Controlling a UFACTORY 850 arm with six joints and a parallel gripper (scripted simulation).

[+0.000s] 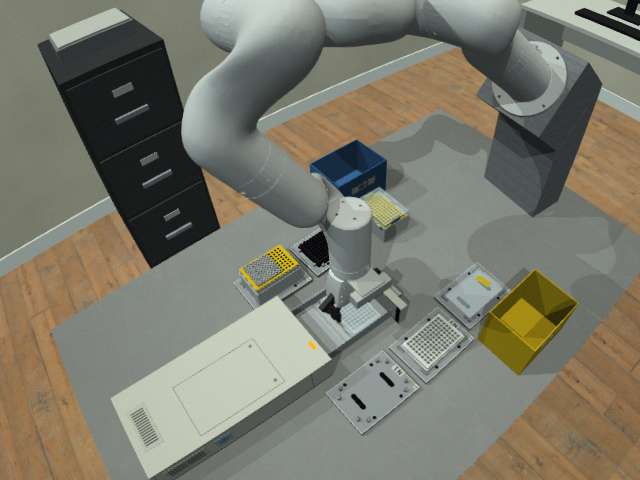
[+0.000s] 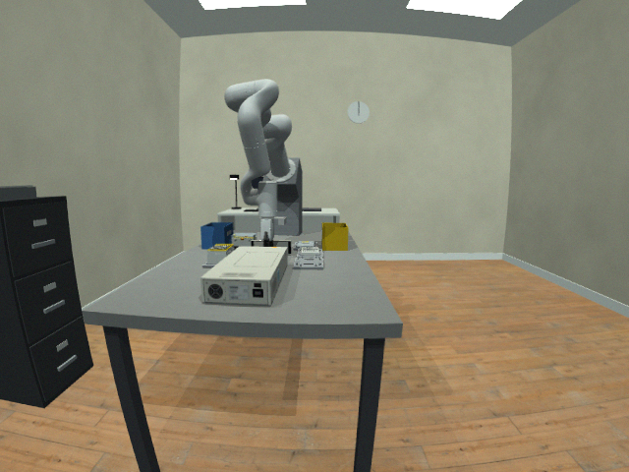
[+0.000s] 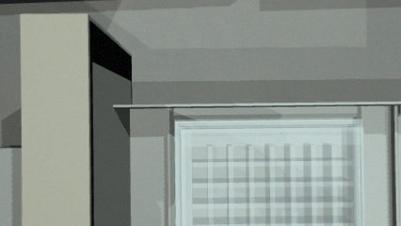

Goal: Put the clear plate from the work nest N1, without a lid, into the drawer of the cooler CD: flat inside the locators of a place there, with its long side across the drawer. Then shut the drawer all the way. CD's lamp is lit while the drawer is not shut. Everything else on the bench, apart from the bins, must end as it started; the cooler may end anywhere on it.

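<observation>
My hand is 1 cm above the clear plate. Round my hand: white well plate: 21 cm to the left, 2 cm below, 1 cm behind; then drawer: 3 cm ahead, 1 cm to the right; then cooler CD: 18 cm ahead, 7 cm to the right, 1 cm above.
</observation>
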